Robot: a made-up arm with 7 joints. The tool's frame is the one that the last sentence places.
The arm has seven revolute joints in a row. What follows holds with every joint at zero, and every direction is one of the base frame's.
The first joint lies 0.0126 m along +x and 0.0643 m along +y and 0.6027 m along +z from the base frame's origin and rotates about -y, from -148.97 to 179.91 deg.
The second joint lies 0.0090 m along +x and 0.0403 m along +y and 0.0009 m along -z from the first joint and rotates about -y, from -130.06 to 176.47 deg.
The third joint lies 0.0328 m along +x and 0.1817 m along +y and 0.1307 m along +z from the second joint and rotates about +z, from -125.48 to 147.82 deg.
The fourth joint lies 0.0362 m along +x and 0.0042 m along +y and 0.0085 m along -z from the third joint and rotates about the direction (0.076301, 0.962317, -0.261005), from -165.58 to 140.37 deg.
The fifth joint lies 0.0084 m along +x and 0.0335 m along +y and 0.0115 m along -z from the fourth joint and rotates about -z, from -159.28 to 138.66 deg.
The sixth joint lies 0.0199 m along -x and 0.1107 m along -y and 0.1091 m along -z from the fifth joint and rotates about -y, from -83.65 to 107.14 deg.
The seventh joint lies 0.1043 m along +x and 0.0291 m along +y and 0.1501 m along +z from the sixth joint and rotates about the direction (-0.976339, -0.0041, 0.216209), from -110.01 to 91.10 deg.
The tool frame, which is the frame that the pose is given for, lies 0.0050 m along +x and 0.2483 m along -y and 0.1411 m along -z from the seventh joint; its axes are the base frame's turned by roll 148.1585, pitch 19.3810 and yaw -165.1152 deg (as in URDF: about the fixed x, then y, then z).
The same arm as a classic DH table. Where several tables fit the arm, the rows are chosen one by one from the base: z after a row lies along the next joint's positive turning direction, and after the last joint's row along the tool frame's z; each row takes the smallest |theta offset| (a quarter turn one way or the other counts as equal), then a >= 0, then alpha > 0; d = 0 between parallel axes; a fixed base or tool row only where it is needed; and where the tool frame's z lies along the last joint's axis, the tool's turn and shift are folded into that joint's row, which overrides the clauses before.
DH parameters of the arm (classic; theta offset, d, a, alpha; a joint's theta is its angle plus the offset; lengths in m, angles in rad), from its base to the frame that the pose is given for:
base (fixed): 0 0.6027 0.0126 1.5708
joint 1: -0.0997 0 0.009 0
joint 2: 0.0997 -0.2863 0.0328 -1.5708
joint 3: -0.0791 0.1241 0.0358 -1.8349
joint 4: 0 0.0426 0.0057 -1.3067
joint 5: -0.0791 0.1114 -0.0199 -1.5708
joint 6: 1.3529 0.0819 0.1691 -1.5667
joint 7: 0.9135 -0.1179 -0.2802 -1.8853
tool (fixed): -2.1032 -0.0458 0 0
Joint limits (rad, base to tool): -2.6..3.14 -2.27..3.08 -2.19..2.5799 -2.8899..2.4499 -2.78..2.4201 -1.46..1.8699 -1.92..1.59

